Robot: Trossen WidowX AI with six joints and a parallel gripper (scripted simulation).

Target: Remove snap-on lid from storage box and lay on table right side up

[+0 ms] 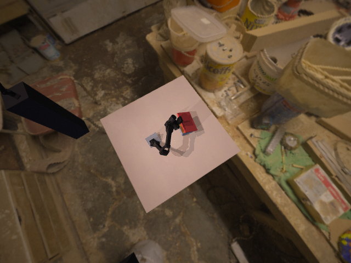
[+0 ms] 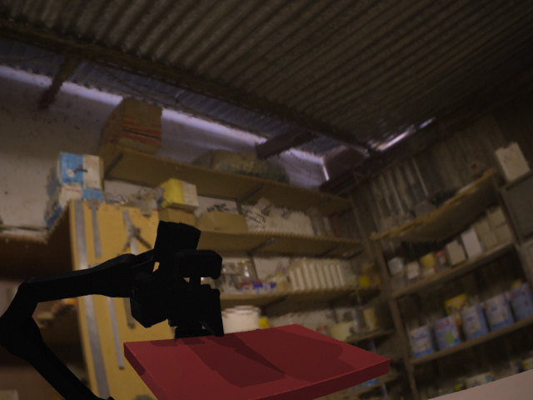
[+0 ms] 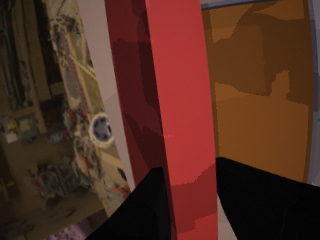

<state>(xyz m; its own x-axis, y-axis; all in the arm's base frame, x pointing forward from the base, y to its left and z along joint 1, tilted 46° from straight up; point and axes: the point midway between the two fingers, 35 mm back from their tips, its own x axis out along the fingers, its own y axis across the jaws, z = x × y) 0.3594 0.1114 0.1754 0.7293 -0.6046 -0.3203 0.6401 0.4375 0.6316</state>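
My gripper tip is now 7 cm short of the red lid, 2 cm to the left of it and 4 cm above it. From my gripper tip the other things lie so: storage box 5 cm ahead, 1 cm to the left, 19 cm below.
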